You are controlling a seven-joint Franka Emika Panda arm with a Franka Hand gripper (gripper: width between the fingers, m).
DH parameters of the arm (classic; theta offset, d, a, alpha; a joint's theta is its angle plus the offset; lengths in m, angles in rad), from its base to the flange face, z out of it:
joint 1: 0 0.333 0 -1.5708
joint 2: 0 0 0 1.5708
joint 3: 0 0.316 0.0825 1.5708
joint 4: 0 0 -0.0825 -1.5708
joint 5: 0 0.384 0 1.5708
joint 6: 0 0 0.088 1.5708
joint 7: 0 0.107 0 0
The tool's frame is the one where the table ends.
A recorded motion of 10 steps. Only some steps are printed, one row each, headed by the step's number.
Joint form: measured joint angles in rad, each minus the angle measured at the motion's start. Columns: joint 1, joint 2, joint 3, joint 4, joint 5, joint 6, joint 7.
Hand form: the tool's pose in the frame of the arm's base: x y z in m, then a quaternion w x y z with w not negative. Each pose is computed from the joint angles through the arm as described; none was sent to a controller.
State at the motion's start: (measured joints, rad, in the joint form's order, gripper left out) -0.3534 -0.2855 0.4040 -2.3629 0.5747 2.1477 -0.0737
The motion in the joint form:
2: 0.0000 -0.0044 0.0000 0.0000 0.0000 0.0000 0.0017
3: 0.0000 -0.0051 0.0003 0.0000 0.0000 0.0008 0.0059
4: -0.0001 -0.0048 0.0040 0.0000 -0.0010 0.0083 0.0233
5: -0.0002 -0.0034 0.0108 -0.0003 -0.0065 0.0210 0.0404
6: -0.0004 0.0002 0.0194 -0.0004 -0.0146 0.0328 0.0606
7: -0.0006 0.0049 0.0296 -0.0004 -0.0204 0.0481 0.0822
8: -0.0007 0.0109 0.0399 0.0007 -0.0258 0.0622 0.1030
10: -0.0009 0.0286 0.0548 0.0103 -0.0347 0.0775 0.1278
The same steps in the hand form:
2: 0.4650 0.0513 0.4390 0.18655 -0.97721 0.09432 -0.03690
3: 0.4650 0.0514 0.4394 0.18644 -0.97703 0.09624 -0.03719
4: 0.4656 0.0526 0.4396 0.18536 -0.97644 0.10354 -0.03860
5: 0.4665 0.0548 0.4395 0.18184 -0.97642 0.10871 -0.04151
6: 0.4675 0.0577 0.4383 0.17755 -0.97656 0.11396 -0.04263
7: 0.4689 0.0613 0.4370 0.17411 -0.97635 0.12008 -0.04480
8: 0.4704 0.0651 0.4355 0.17130 -0.97608 0.12561 -0.04643
10: 0.4747 0.0712 0.4330 0.16900 -0.97592 0.12991 -0.04633

